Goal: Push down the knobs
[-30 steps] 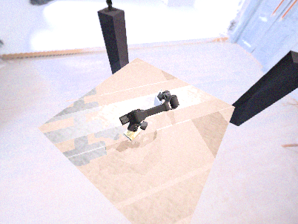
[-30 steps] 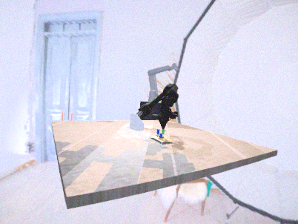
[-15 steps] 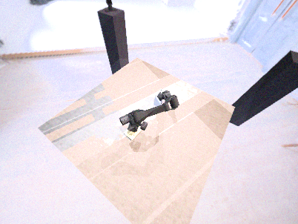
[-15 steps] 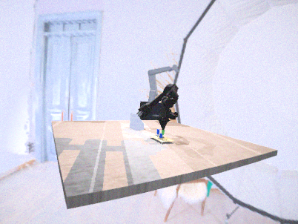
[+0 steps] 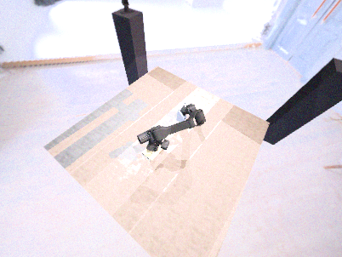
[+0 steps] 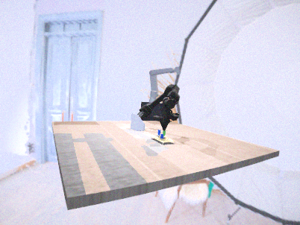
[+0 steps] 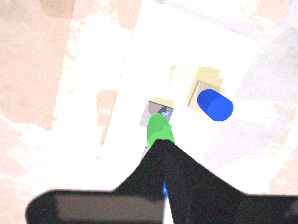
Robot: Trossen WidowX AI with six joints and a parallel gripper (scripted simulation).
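The green knob is 20 mm below my gripper tip. From my gripper tip the other things lie so: blue knob: 40 mm behind, 20 mm below.
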